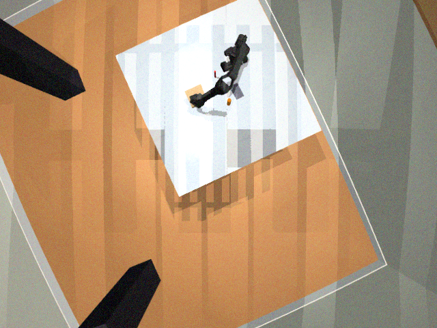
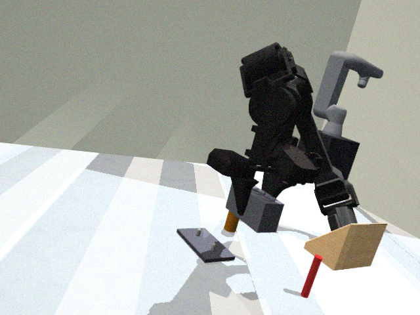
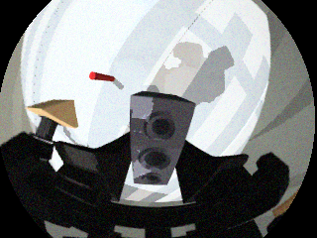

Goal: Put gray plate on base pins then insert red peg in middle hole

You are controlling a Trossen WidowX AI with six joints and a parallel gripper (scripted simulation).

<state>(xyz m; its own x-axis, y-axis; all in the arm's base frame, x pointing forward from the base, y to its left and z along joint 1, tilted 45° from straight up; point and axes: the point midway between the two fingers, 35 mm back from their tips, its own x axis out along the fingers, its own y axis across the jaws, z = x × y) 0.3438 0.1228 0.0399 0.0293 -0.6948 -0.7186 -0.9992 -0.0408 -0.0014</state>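
The base lies 12 cm to the right of my gripper tip and 12 cm below it. Round my gripper tip: red peg: 12 cm behind, 8 cm below, 7 cm to the left; then gray plate: 3 cm above; then orange peg: 18 cm to the right, 11 cm behind, 8 cm below.
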